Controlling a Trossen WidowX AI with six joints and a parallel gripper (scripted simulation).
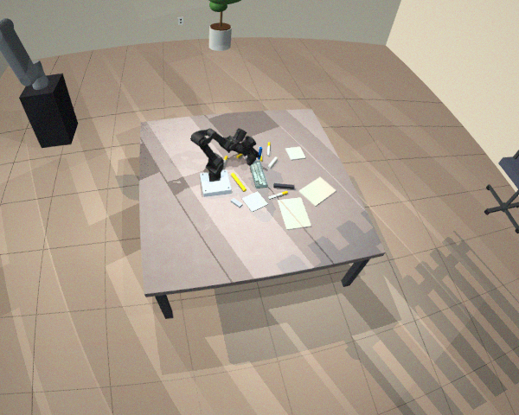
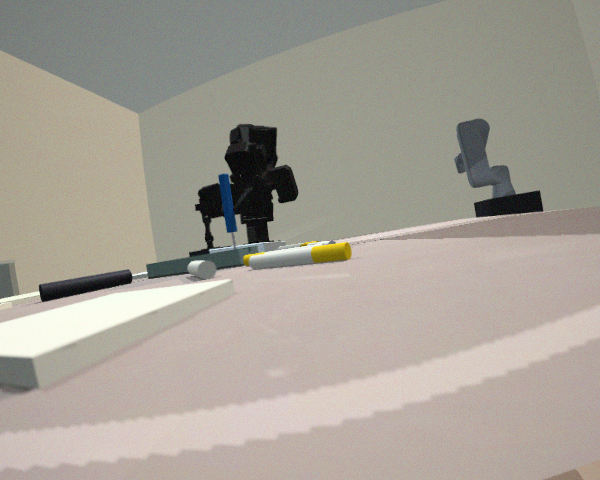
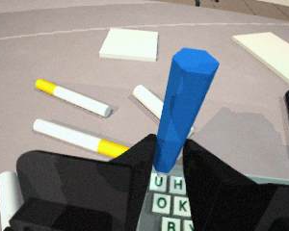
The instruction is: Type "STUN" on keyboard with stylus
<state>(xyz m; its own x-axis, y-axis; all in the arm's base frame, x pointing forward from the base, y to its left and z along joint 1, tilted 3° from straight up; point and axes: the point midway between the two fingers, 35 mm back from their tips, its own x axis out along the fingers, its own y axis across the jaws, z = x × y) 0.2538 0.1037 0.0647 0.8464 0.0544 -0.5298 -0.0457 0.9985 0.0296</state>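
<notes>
Right now the grey block is 40 mm behind my gripper tip, 60 mm to the left of it and 80 mm below it. Round my gripper tip: white cylinder 90 mm ahead, 10 mm to the left, 70 mm below; yellow marker 140 mm behind, 140 mm to the right, 70 mm below; stylus 20 mm below.
</notes>
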